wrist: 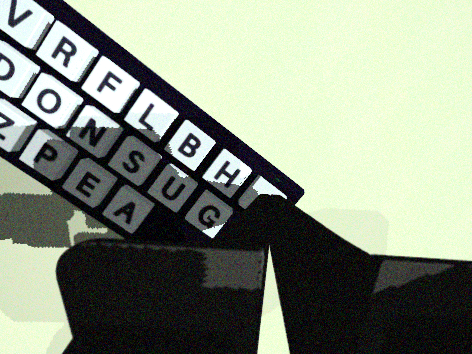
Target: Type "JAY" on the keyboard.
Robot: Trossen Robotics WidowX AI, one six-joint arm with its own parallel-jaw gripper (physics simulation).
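Frame: origin at the arm's base, x ahead, y left, z up, level; metres.
Where they show: gripper, fingertip midpoint: (pixel 268 204).
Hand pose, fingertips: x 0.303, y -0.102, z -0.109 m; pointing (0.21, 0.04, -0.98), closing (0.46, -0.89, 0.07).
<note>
Things, the pixels of their centre, and the offset from my fingertips. Level surfaces: height alone.
- dark keyboard, body centre: (pixel 73 110) 0.008 m back, 0.090 m left, 0.013 m down
- J key, body centre: (pixel 262 199) 0.001 m back, 0.002 m left, 0.007 m down
- H key, body centre: (pixel 226 173) 0.002 m ahead, 0.021 m left, 0.007 m down
- G key, body centre: (pixel 209 213) 0.018 m back, 0.019 m left, 0.007 m down
- U key, body centre: (pixel 173 188) 0.015 m back, 0.038 m left, 0.007 m down
- S key, body centre: (pixel 135 160) 0.012 m back, 0.057 m left, 0.007 m down
- pale table, surface height: 0.022 m down
The dark keyboard (pixel 225 137) with white letter keys runs diagonally from the upper left to the centre of the wrist view. The J key (pixel 265 187) is at its right end, in the top row shown; its lower part and most of its letter are hidden behind the fingertip. The A key (pixel 135 210) is at the right end of the lowest row, in shadow, left of the fingertips. The Y key does not show. My gripper (pixel 268 204) is shut and empty, with its tip overlapping the J key in the view. Whether it touches the key I cannot tell.
The H key (pixel 229 172) is beside J, and the G key (pixel 209 212) is just left of the fingertips. The U key (pixel 172 190) and S key (pixel 134 161) lie further up-left. Arm shadows fall across the lower keys and the pale table (pixel 375 100).
</note>
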